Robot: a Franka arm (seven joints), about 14 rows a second.
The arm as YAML. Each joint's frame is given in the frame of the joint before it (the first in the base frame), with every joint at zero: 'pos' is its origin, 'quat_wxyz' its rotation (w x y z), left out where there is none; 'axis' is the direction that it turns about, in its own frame. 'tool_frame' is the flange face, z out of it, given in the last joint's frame.
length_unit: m
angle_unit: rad
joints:
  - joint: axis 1
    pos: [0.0, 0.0, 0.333]
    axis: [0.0, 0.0, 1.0]
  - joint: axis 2
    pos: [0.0, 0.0, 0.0]
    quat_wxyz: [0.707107, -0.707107, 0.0, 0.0]
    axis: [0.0, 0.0, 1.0]
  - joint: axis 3
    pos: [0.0, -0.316, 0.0]
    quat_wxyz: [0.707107, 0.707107, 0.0, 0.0]
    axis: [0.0, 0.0, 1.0]
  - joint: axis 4
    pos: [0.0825, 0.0, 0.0]
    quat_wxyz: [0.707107, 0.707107, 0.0, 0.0]
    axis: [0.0, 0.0, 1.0]
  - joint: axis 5
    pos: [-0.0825, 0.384, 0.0]
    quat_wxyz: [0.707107, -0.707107, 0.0, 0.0]
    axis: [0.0, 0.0, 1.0]
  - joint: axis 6
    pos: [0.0, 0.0, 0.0]
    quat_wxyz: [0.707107, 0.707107, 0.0, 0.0]
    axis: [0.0, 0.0, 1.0]
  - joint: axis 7
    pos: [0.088, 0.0, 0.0]
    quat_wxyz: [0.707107, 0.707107, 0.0, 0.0]
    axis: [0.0, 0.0, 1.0]
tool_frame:
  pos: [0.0, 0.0, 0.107]
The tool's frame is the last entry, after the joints.
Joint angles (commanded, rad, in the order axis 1, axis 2, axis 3, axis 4, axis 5, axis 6, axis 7), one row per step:
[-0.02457 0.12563 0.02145 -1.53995 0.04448 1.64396 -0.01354]
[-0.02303 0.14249 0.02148 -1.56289 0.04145 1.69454 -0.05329]
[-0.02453 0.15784 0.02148 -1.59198 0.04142 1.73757 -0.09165]
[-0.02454 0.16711 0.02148 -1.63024 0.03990 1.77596 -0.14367]
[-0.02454 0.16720 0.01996 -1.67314 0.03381 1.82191 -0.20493]
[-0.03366 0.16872 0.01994 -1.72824 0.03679 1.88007 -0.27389]
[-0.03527 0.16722 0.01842 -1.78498 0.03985 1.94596 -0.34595]
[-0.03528 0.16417 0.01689 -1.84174 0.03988 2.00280 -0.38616]
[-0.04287 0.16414 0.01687 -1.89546 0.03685 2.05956 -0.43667]
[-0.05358 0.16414 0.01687 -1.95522 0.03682 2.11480 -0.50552]
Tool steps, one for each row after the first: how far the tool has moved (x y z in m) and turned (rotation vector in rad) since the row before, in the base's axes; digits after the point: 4 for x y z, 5 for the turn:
[0.0078 0.0003 -0.0167 -0.00229 -0.01254 0.03938]
[0.0054 -0.0011 -0.0195 0.00045 -0.00025 0.03502]
[0.0019 -0.0003 -0.0207 -0.00072 0.00692 0.05073]
[-0.0003 -0.0015 -0.0167 -0.00538 -0.00531 0.05954]
[-0.0013 -0.0055 -0.0222 0.00344 -0.00409 0.05692]
[-0.0024 -0.0018 -0.0204 0.00232 -0.01345 0.06544]
[-0.0047 -0.0010 -0.0200 -0.00108 -0.00465 0.03657]
[-0.0050 -0.0049 -0.0202 -0.00373 -0.00482 0.04226]
[-0.0078 -0.0063 -0.0228 -0.00083 0.00219 0.05636]

